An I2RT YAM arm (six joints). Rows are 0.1 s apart.
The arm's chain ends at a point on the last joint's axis. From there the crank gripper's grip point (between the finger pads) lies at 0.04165 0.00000 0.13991 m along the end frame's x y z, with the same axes.
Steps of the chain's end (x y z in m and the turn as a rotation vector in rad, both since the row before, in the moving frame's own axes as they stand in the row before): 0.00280 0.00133 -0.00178 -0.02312 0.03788 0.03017; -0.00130 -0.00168 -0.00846 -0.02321 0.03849 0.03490; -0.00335 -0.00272 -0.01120 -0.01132 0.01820 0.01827; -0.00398 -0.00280 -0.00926 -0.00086 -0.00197 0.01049; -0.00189 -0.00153 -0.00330 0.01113 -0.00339 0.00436; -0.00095 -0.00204 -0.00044 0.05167 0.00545 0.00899; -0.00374 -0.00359 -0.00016 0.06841 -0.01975 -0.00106
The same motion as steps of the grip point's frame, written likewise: 0.00800 0.00588 -0.00351 -0.02312 0.03788 0.03017; 0.00397 0.00309 -0.01022 -0.02321 0.03849 0.03490; -0.00083 -0.00036 -0.01199 -0.01132 0.01820 0.01827; -0.00426 -0.00224 -0.00918 -0.00086 -0.00197 0.01049; -0.00236 -0.00291 -0.00317 0.01113 -0.00339 0.00436; -0.00016 -0.00888 -0.00085 0.05167 0.00545 0.00899; -0.00651 -0.01322 0.00031 0.06841 -0.01975 -0.00106
